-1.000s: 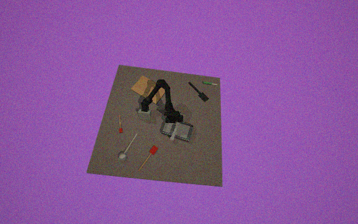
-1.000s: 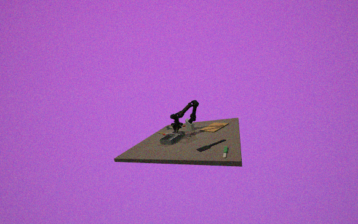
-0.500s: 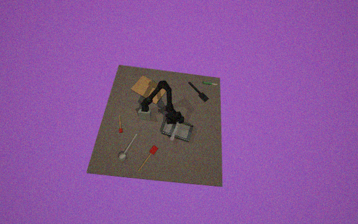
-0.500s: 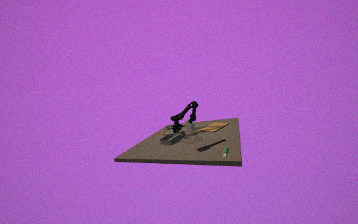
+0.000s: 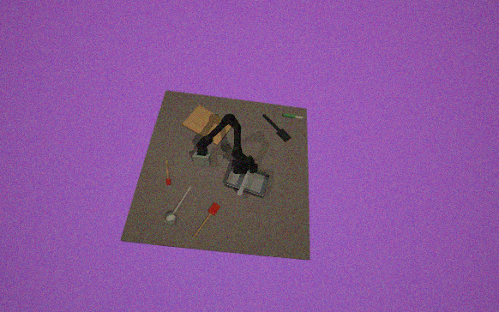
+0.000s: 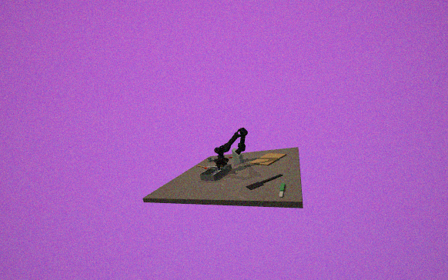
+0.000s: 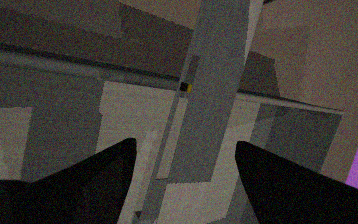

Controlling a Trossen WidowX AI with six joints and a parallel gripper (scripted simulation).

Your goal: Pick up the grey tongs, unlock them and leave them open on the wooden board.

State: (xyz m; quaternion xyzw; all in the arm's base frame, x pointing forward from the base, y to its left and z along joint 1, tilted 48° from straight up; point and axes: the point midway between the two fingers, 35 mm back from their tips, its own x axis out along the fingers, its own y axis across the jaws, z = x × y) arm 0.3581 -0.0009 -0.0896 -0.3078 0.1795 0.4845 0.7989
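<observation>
The yellow lock piece lies 30 mm to the left of my gripper tip, 20 mm above it and 10 mm behind it. From my gripper tip the other things lie so: red spatula: 360 mm to the right, 260 mm behind, 40 mm below; roasting tin: 60 mm to the right, 20 mm below, 10 mm behind; black spatula: 460 mm to the left, 200 mm ahead, 40 mm below.
</observation>
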